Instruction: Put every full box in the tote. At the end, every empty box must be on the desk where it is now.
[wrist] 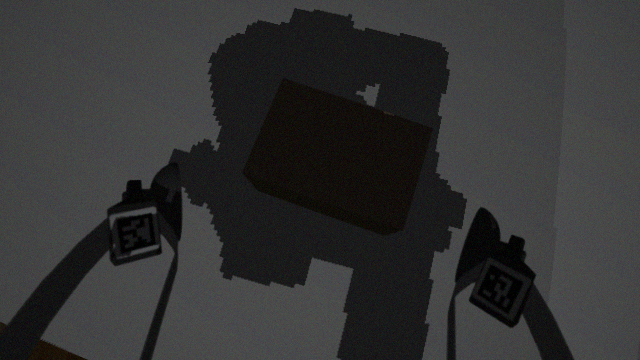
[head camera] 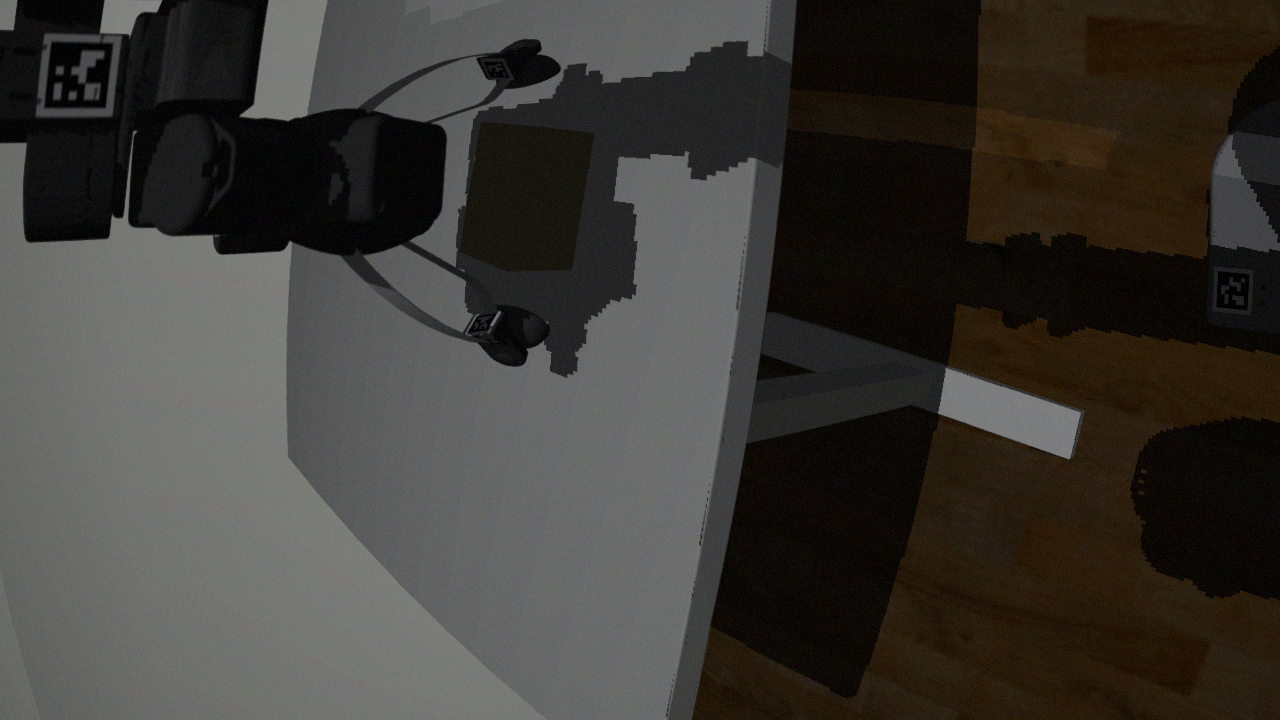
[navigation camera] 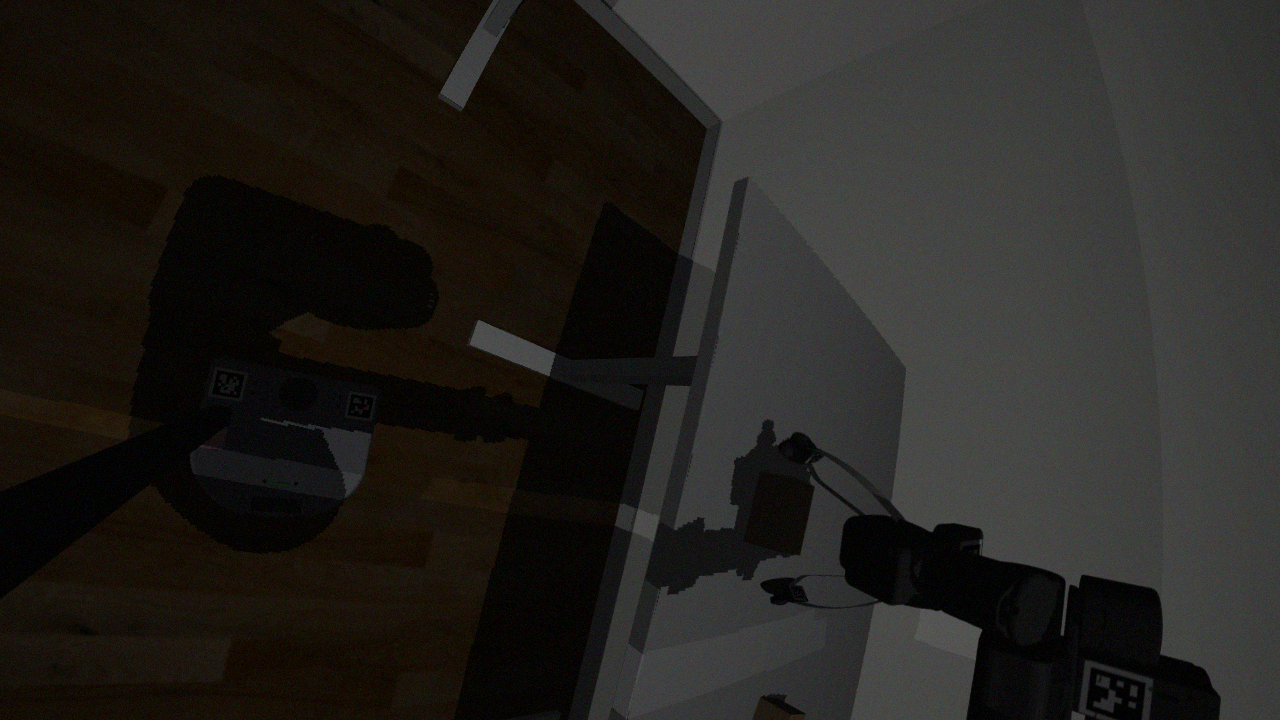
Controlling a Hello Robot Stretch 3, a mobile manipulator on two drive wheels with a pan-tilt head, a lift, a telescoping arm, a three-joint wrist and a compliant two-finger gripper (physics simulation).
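A brown box [head camera: 528,197] [navigation camera: 778,513] [wrist: 340,155] stands on the white desk [head camera: 537,483] [navigation camera: 796,340] [wrist: 100,75], in the gripper's shadow. Its upper face looks plain and dark; whether it is full or empty cannot be told. My gripper [head camera: 529,200] [navigation camera: 787,519] [wrist: 323,212] is open, with its fingers wide apart and nothing held. It points down over the box. In the wrist view the box shows between and beyond the two fingertips, apart from both. A second brown box [navigation camera: 778,709] is cut off at the bottom edge of the navigation view. The tote does not show.
The desk's long edge [head camera: 716,483] faces the robot's base [navigation camera: 281,438] [head camera: 1244,214]. White desk legs [head camera: 1011,411] [navigation camera: 514,347] reach out over the wooden floor [head camera: 1029,573]. A pale wall [head camera: 134,447] [navigation camera: 1011,268] stands behind the desk. An orange-brown patch cuts the wrist view's lower left corner.
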